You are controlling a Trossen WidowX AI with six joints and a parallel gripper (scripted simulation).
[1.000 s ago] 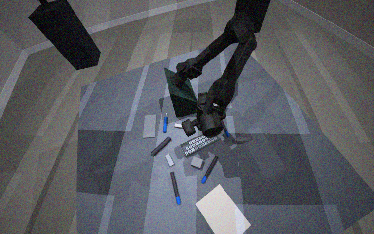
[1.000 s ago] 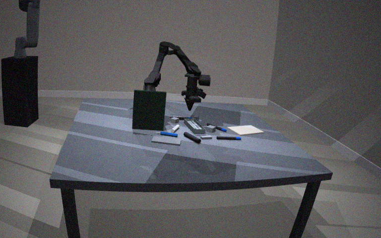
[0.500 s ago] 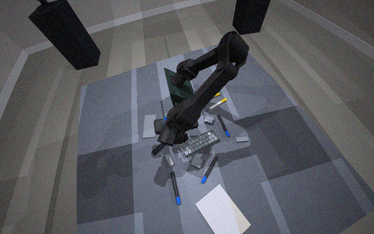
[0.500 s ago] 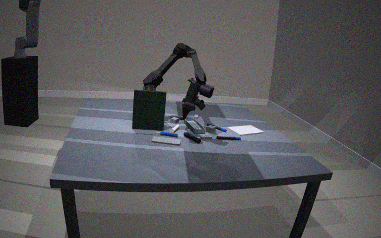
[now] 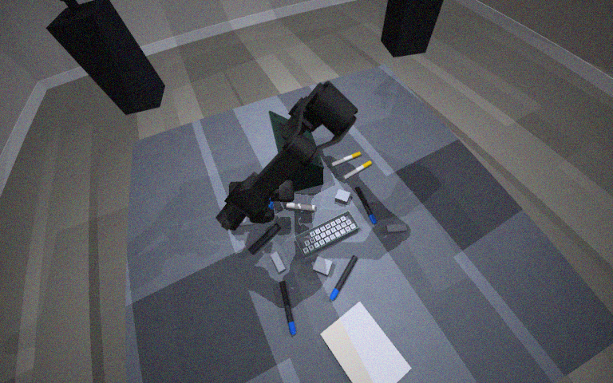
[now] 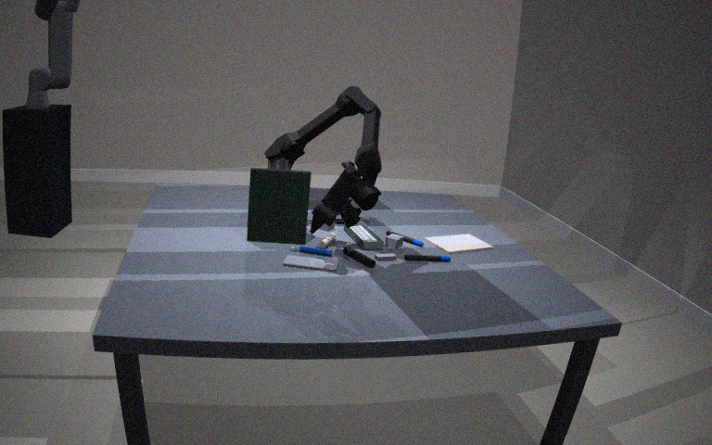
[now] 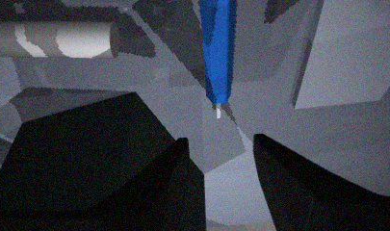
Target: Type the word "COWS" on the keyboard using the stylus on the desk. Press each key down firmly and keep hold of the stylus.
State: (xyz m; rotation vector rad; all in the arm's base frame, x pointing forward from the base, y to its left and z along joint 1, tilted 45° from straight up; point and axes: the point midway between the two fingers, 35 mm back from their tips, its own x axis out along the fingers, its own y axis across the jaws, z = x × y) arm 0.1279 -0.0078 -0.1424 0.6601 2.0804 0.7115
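Right now my gripper tip is 6 cm above the blue stylus and 2 cm past it. From my gripper tip the other things lie so: B key (17 cm ahead, 13 cm to the left, 5 cm below); then dark cylinder (14 cm ahead, 5 cm below, 4 cm to the right); then grey slab (9 cm to the right, 6 cm below).
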